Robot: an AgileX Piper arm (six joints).
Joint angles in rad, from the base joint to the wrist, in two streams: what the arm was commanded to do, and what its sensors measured. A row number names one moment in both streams.
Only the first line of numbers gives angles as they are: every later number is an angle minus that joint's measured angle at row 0.
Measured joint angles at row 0:
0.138 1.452 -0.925 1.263 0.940 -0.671
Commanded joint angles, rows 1 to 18:
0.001 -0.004 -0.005 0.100 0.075 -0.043
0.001 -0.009 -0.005 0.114 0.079 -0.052
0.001 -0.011 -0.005 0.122 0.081 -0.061
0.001 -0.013 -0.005 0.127 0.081 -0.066
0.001 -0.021 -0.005 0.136 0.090 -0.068
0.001 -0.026 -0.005 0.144 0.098 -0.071
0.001 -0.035 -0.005 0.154 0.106 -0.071
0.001 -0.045 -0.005 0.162 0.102 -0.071
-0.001 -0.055 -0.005 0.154 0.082 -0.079
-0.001 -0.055 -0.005 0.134 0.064 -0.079
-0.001 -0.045 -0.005 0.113 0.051 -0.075
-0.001 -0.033 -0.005 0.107 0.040 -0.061
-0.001 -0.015 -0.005 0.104 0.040 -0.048
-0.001 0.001 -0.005 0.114 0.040 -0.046
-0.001 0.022 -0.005 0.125 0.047 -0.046
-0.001 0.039 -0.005 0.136 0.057 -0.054
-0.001 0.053 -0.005 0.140 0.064 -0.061
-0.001 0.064 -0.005 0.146 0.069 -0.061
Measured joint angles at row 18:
-0.008 0.012 0.000 0.096 0.006 -0.050
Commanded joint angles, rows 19 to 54:
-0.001 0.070 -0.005 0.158 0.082 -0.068
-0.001 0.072 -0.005 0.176 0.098 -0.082
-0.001 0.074 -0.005 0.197 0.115 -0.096
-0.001 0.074 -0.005 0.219 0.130 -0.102
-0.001 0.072 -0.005 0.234 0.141 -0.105
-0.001 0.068 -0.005 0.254 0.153 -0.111
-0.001 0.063 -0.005 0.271 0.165 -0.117
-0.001 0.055 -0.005 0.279 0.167 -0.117
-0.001 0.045 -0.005 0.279 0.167 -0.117
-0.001 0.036 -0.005 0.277 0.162 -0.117
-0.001 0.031 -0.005 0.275 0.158 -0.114
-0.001 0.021 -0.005 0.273 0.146 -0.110
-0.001 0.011 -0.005 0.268 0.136 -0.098
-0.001 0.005 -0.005 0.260 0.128 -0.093
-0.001 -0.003 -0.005 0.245 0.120 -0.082
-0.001 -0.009 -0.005 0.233 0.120 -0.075
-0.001 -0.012 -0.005 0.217 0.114 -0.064
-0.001 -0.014 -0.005 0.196 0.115 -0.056
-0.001 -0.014 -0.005 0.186 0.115 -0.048
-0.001 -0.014 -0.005 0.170 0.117 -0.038
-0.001 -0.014 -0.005 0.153 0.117 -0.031
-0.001 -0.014 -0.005 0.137 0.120 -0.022
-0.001 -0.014 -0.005 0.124 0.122 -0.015
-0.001 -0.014 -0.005 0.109 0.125 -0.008
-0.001 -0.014 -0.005 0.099 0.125 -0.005
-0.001 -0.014 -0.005 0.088 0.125 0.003
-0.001 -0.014 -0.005 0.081 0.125 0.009
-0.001 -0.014 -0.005 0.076 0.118 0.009
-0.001 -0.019 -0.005 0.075 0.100 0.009
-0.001 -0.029 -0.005 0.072 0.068 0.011
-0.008 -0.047 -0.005 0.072 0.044 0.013
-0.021 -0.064 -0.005 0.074 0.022 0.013
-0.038 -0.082 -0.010 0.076 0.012 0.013
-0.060 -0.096 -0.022 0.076 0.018 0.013
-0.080 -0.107 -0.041 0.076 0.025 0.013
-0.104 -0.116 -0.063 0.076 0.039 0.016
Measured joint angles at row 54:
-0.032 -0.063 -0.006 0.072 0.036 0.016
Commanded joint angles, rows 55 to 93:
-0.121 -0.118 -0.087 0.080 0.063 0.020
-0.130 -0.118 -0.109 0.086 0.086 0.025
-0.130 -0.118 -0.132 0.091 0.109 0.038
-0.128 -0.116 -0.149 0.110 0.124 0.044
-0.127 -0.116 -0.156 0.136 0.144 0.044
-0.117 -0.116 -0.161 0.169 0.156 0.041
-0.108 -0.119 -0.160 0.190 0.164 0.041
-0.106 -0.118 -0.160 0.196 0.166 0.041
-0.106 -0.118 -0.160 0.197 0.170 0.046
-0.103 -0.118 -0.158 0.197 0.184 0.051
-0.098 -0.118 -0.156 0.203 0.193 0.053
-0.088 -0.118 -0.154 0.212 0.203 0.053
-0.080 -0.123 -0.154 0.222 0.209 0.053
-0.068 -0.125 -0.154 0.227 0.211 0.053
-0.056 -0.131 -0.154 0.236 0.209 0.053
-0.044 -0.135 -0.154 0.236 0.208 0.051
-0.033 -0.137 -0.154 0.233 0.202 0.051
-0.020 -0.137 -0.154 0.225 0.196 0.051
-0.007 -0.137 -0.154 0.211 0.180 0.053
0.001 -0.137 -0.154 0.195 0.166 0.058
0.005 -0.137 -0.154 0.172 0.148 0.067
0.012 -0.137 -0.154 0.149 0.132 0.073
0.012 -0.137 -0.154 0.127 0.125 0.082
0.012 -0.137 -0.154 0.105 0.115 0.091
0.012 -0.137 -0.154 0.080 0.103 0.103
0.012 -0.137 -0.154 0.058 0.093 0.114
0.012 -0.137 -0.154 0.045 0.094 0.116
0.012 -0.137 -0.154 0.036 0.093 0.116
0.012 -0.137 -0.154 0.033 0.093 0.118
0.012 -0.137 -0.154 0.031 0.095 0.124
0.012 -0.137 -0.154 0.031 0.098 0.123
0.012 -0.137 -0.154 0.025 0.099 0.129
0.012 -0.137 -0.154 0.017 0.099 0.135
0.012 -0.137 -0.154 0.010 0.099 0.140
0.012 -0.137 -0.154 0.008 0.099 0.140
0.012 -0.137 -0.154 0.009 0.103 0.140
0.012 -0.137 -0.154 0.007 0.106 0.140
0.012 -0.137 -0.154 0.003 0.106 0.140
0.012 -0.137 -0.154 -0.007 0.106 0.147
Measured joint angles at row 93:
0.012 -0.134 -0.156 0.060 0.106 0.140
